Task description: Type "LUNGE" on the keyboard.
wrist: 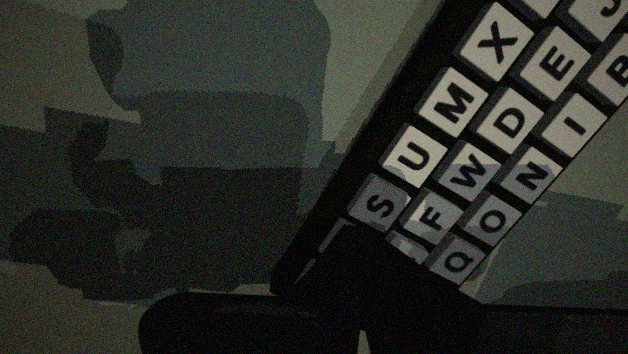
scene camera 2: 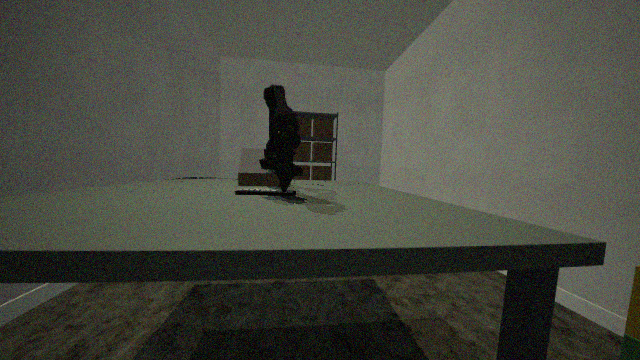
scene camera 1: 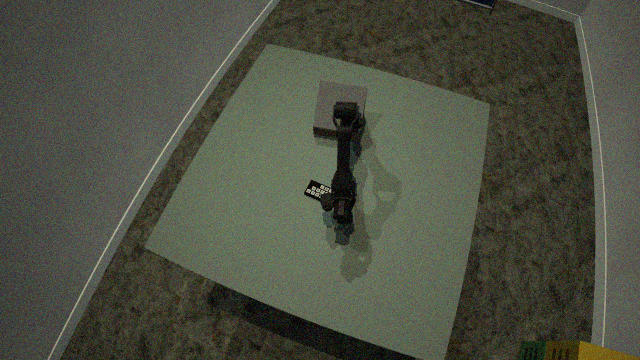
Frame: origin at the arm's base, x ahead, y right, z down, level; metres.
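Seen in the pictures: gripper, fingertip midpoint: (wrist: 352, 236) (scene camera 2: 284, 191).
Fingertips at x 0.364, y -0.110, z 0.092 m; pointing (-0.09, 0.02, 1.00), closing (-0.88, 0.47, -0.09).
Offsets run from my fingertips to a thing's top centre. Level surfaces: height alone.
The black keyboard @[dx -0.021, dy +0.066, dz -0.004 m] (scene camera 1: 315, 190) (scene camera 2: 250, 192) (wrist: 390, 100) lies flat on the table with pale lettered keys. In the wrist view, the U key @[dx -0.001, dy +0.036, dz -0.004 m] (wrist: 414, 156), the N key @[dx -0.041, dy +0.050, dz -0.004 m] (wrist: 532, 174) and the E key @[dx -0.022, dy +0.081, dz -0.004 m] (wrist: 556, 62) are readable. The S key @[dx +0.000, dy +0.016, dz -0.004 m] (wrist: 380, 204) is just above the fingertips. No L or G letter is legible; a key @[dx -0.020, dy +0.001, dz -0.004 m] (wrist: 407, 247) beside the fingers is partly covered and unreadable. My gripper (scene camera 2: 285, 190) (wrist: 352, 236) is shut and empty, pointing down over the lower end of the keyboard, covering keys there. I cannot tell whether the tips touch a key.
The pale table @[dz +0.012 m] (scene camera 1: 240, 200) (scene camera 2: 150, 225) carries a box-shaped block (scene camera 1: 330, 95) (scene camera 2: 255, 179) by the arm's base. A shelf rack (scene camera 2: 336, 145) stands behind the table. Yellow and green objects (scene camera 1: 560, 351) show at the lower right. The arm's shadow falls across the table and some keys.
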